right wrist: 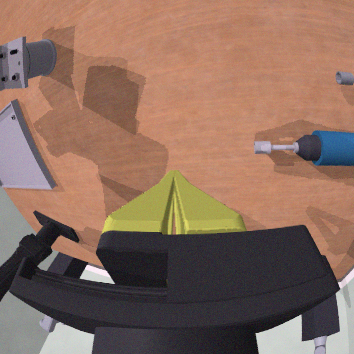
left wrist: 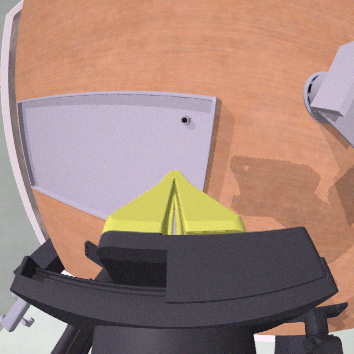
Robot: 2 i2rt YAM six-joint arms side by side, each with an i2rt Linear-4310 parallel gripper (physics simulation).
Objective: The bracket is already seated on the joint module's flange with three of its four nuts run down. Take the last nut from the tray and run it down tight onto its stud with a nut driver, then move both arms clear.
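Frame: origin at the left arm's base, x back, y right, z up, level; metres.
Seen in the pictures: left gripper, between the fingertips: (left wrist: 174,177); right gripper, between the fingertips: (right wrist: 173,177); left arm's base, origin of its link: (right wrist: 55,224); right arm's base, origin of its link: (left wrist: 314,312).
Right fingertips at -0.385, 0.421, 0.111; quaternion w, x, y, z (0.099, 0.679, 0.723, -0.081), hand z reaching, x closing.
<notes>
Pixels of each thing's top centre, then the offset from my right fingertips to it, as dx, dy, dz. "*": a spot on its surface instead.
- last nut, centre of its top: (left wrist: 183,119) (right wrist: 11,117) +0.006, -0.390, -0.102
- grey tray, centre of its top: (left wrist: 77,159) +0.128, -0.539, -0.095
- joint module, centre of its top: (right wrist: 5,66) -0.099, -0.247, -0.037
- bracket, a spot on its surface: (right wrist: 18,62) * -0.098, -0.225, -0.046
- nut driver with a blue handle, a spot on its surface: (right wrist: 335,148) * -0.027, +0.161, -0.072
- silver socket end, a spot on its surface: (right wrist: 344,78) * -0.102, +0.153, -0.087
The last nut (left wrist: 185,120) (right wrist: 13,118) lies in the grey tray (left wrist: 100,150) (right wrist: 20,160), near one of its corners. The joint module (right wrist: 41,58) with the bracket (right wrist: 18,62) on its flange is at the upper left of the right wrist view; part of the assembly also shows at the right edge of the left wrist view. A nut driver with a blue handle (right wrist: 335,148) and a silver socket lies at the right of the right wrist view. My left gripper (left wrist: 174,177) is shut and empty, above the tray's near side. My right gripper (right wrist: 173,177) is shut and empty, left of the blue driver.
The silver socket end (right wrist: 344,78) of another tool shows at the right edge of the right wrist view, beyond the blue driver. The table's pale edge (left wrist: 7,75) runs along the left of the left wrist view. Dark arm parts (right wrist: 25,250) show at the lower left of the right wrist view.
</notes>
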